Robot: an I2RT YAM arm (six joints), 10 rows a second.
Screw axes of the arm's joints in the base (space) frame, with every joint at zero. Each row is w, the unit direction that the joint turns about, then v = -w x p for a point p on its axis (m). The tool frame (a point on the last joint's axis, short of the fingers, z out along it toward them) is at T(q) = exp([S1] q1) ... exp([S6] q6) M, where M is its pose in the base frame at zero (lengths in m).
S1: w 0 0 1 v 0 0 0
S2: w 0 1 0 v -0.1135 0 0.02
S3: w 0 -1 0 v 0.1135 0 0.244
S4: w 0 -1 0 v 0.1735 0 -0.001
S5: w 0 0 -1 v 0 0.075 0
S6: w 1 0 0 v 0 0.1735 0
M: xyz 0.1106 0 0.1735 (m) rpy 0 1.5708 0 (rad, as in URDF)
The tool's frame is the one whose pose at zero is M.
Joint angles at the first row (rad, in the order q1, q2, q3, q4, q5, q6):
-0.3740, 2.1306, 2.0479, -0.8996, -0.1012, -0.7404
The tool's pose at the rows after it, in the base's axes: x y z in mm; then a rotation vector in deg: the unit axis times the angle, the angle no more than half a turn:
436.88 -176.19 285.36 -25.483 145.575 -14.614
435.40 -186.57 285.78 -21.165 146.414 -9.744
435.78 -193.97 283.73 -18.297 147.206 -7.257
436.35 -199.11 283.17 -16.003 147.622 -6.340
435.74 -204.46 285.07 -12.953 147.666 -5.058
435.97 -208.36 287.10 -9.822 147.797 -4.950
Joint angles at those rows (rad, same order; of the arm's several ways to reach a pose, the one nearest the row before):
-0.3928, 2.1445, 2.0721, -0.9275, -0.1260, -0.7024
-0.4181, 2.1735, 2.1253, -0.9791, -0.1778, -0.6556
-0.4336, 2.2003, 2.1642, -1.0104, -0.2005, -0.6270
-0.4433, 2.2182, 2.1924, -1.0271, -0.2067, -0.6044
-0.4548, 2.2314, 2.2219, -1.0448, -0.2186, -0.5718
-0.4614, 2.2430, 2.2487, -1.0561, -0.2135, -0.5371

